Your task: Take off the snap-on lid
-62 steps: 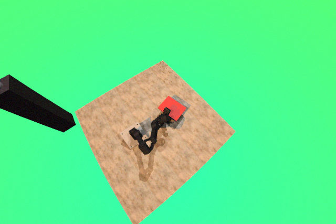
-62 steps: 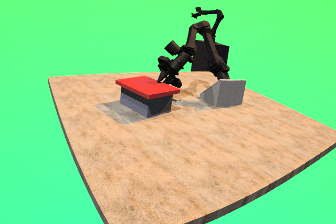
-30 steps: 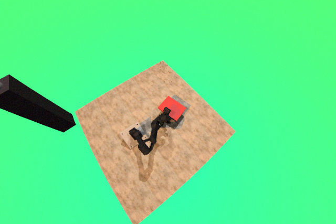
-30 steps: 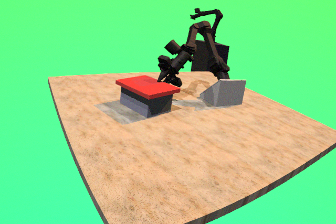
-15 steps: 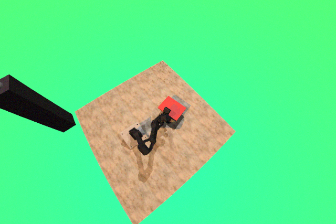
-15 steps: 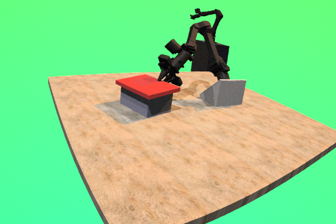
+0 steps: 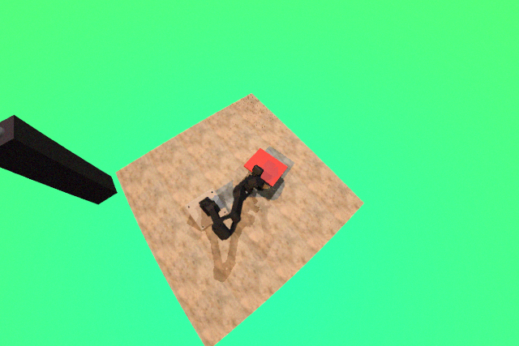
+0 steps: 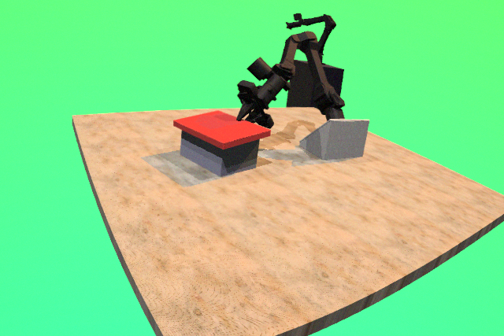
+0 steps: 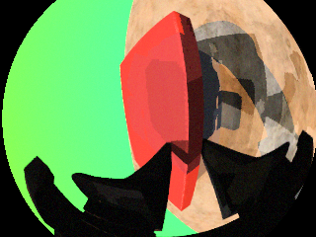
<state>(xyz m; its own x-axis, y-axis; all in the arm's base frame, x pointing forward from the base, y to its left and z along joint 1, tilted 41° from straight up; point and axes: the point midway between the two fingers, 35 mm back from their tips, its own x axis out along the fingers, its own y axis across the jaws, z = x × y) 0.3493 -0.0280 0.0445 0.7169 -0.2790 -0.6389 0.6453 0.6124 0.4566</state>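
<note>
Now: gripper tip 70 mm short of the flat red lid and 20 mm to the right of it. Also, from my gripper tip: grey storage box (70 mm ahead, 60 mm below, 20 mm to the left).
</note>
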